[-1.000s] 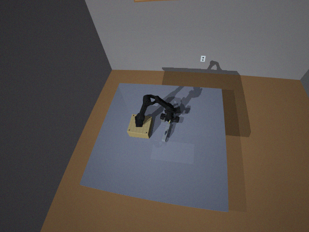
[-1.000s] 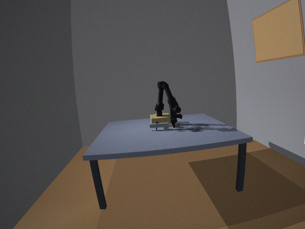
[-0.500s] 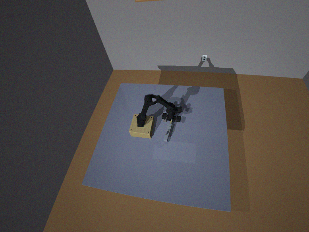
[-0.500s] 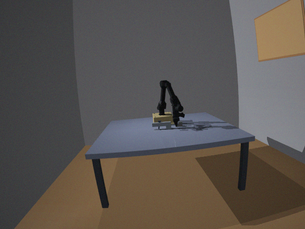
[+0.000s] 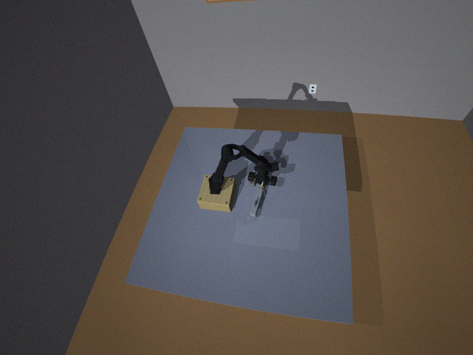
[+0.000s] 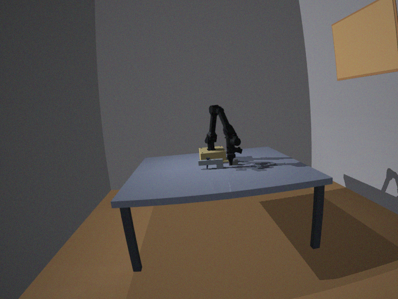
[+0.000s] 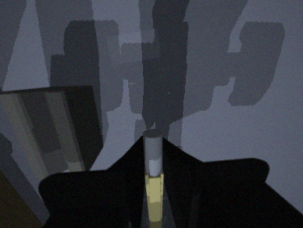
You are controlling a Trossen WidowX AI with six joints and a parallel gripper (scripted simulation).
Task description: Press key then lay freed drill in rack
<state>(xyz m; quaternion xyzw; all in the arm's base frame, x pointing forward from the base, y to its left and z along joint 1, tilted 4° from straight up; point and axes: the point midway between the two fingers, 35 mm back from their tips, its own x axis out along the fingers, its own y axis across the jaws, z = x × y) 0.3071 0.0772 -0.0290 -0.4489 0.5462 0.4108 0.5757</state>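
Right now my gripper tip is 4 cm to the left of the drill, 3 cm below it and 1 cm past it. Also, from my gripper tip: grey block: 7 cm behind, 4 cm to the left.
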